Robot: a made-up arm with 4 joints.
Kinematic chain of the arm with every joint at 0, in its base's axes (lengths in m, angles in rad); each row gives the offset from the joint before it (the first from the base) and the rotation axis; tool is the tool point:
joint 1: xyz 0 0 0.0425 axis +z
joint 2: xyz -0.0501 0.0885 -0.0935 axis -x
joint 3: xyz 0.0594 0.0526 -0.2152 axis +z
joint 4: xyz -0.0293 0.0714 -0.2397 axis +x
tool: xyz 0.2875 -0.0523 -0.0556
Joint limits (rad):
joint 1: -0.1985..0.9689
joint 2: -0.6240..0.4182
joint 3: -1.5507..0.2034
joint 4: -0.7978..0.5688
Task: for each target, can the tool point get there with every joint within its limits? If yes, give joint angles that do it. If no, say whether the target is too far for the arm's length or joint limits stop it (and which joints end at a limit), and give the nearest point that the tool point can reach.
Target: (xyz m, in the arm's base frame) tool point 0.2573 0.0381 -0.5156
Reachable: yes | joints 0.1766 0.1843 -0.2333 -0.5581
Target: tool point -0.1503 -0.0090 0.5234
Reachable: no: joint limits stop it (at a limit: joint 1, joint 2, joint 3, joint 4) | nearest point -0.0468 -0.2810 -0.3844 | short by 0.953 m
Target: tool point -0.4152 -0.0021 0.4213
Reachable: no: joint limits stop it (at a limit: joint 1, joint 2, joint 3, joint 4) | nearest point -0.0468 -0.2810 -0.3844 | short by 0.929 m
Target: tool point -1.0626 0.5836 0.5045
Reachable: no: too far | nearest point -0.2939 0.5059 -0.3871 | short by 1.180 m
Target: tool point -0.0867 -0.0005 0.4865
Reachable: no: joint limits stop it (at a limit: joint 1, joint 2, joint 3, joint 4) | nearest point -0.0468 -0.2810 -0.3844 | short by 0.916 m
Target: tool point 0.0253 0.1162 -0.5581
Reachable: yes | joints 0.8197 -0.3254 -1.1910 -0.5947
